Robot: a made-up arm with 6 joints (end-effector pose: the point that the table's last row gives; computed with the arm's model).
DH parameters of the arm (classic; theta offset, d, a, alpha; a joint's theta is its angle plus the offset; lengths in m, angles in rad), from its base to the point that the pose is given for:
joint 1: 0 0.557 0 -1.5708
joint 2: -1.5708 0 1.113 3.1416
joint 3: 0 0 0 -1.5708
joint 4: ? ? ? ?
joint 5: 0 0.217 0 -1.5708
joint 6: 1.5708 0 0 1.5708
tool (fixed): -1.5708 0 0 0
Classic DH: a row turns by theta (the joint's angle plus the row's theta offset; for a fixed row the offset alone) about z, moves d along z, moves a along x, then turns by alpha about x.
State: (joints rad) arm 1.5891 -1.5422 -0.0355 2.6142 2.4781 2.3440
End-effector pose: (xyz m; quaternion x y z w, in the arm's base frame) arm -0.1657 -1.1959 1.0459 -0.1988 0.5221 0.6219 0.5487
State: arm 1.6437 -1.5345 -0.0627 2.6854 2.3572 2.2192
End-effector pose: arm -0.1096 -1.1739 1.0556 -0.1228 0.5558 0.6055 0.5561
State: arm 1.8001 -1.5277 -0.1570 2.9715 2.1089 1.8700
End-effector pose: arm 0.0323 -1.0792 1.0542 0.0703 0.6340 0.5016 0.5845
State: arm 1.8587 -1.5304 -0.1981 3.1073 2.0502 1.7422
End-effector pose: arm 0.0796 -1.0327 1.0419 0.1357 0.6491 0.4473 0.6001
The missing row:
joint 4: 0 -0.451 0 1.5708
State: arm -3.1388 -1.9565 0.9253 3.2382 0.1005 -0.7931
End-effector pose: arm 1.4623 -0.2119 0.2744 0.3354 -0.1661 0.0669 0.9249
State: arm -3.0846 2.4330 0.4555 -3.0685 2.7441 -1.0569
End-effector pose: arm -0.5182 -0.2463 -0.6960 0.3833 -0.5853 0.4041 0.5893
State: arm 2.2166 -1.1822 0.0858 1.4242 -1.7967 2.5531
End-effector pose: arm 0.6876 -0.8598 1.4732 -0.9258 -0.3279 0.1681 0.0839
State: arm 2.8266 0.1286 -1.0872 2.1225 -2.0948 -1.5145
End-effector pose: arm -0.4848 0.0383 1.3022 -0.1913 -0.5796 0.4117 0.6768
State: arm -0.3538 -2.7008 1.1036 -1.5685 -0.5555 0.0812
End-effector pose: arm -0.9044 0.3335 -0.5561 -0.5244 -0.6477 0.5511 0.0433
